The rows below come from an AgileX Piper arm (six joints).
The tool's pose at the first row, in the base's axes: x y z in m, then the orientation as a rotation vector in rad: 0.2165, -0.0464, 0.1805, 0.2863, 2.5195, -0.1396
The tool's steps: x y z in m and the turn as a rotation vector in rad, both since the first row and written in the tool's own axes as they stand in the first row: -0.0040, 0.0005, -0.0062, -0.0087, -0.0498, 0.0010; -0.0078, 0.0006, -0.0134, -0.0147, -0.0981, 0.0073; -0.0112, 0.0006, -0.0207, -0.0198, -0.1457, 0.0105; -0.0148, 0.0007, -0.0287, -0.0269, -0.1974, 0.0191; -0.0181, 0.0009, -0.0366, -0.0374, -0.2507, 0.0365
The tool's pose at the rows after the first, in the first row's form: 0.2164, -0.0456, 0.1879, 0.2772, 2.4700, -0.1337; 0.2155, -0.0450, 0.1959, 0.2760, 2.4211, -0.1291; 0.2142, -0.0444, 0.2038, 0.2714, 2.3734, -0.1266; 0.2127, -0.0436, 0.2125, 0.2719, 2.3207, -0.1202; 0.2111, -0.0427, 0.2208, 0.2812, 2.2648, -0.1067
